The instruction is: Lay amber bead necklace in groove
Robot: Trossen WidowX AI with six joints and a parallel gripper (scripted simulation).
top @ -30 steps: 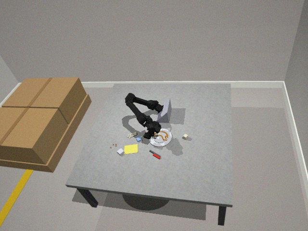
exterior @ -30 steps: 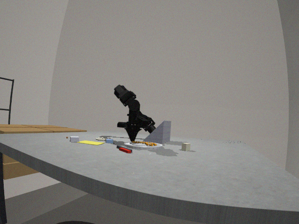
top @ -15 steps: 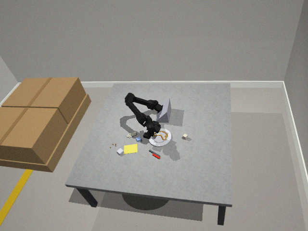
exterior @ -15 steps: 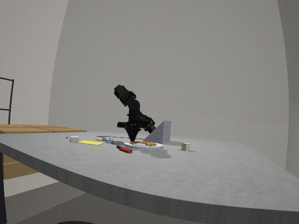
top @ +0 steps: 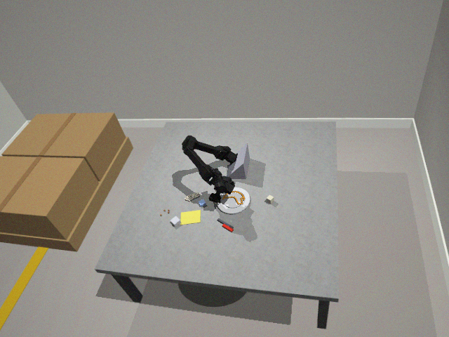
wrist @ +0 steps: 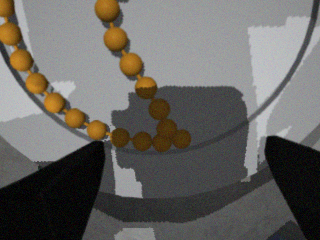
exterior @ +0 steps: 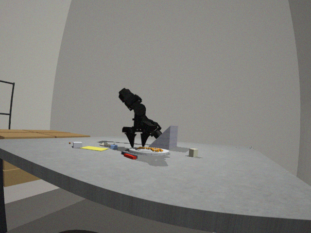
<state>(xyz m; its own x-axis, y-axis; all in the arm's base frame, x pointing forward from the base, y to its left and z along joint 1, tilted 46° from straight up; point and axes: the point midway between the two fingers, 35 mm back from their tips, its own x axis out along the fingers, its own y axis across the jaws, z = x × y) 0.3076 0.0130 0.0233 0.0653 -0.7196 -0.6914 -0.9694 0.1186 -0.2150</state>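
Right now my gripper tip is 60 mm to the right of the round bead board and 10 mm above it. The rest, counted from my gripper tip: blue cube: 120 mm to the right, 40 mm ahead, 10 mm below; yellow sheet: 170 mm to the right, 150 mm ahead, 20 mm below; red-handled tool: 190 mm ahead, 60 mm to the left, 10 mm below.
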